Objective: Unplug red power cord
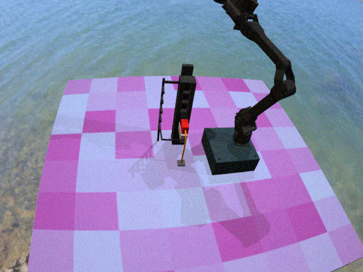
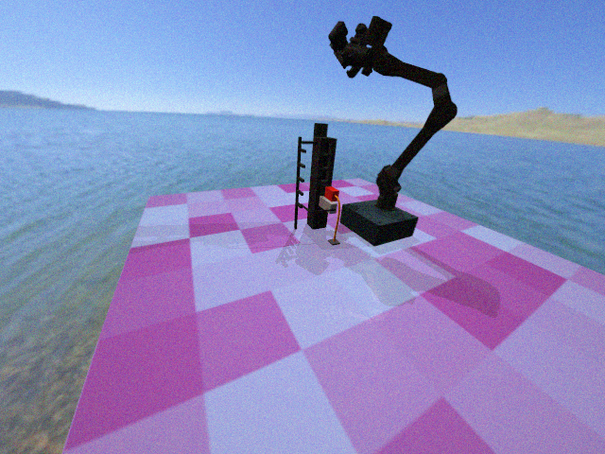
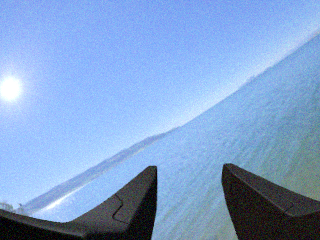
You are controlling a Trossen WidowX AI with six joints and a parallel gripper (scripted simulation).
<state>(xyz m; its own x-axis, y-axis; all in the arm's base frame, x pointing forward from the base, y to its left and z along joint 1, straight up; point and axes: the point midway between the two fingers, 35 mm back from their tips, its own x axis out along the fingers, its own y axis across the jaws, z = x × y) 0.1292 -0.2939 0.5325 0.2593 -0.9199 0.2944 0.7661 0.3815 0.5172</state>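
My gripper tip is 460 mm above the red plug, 320 mm to the right of it and 120 mm short of it.
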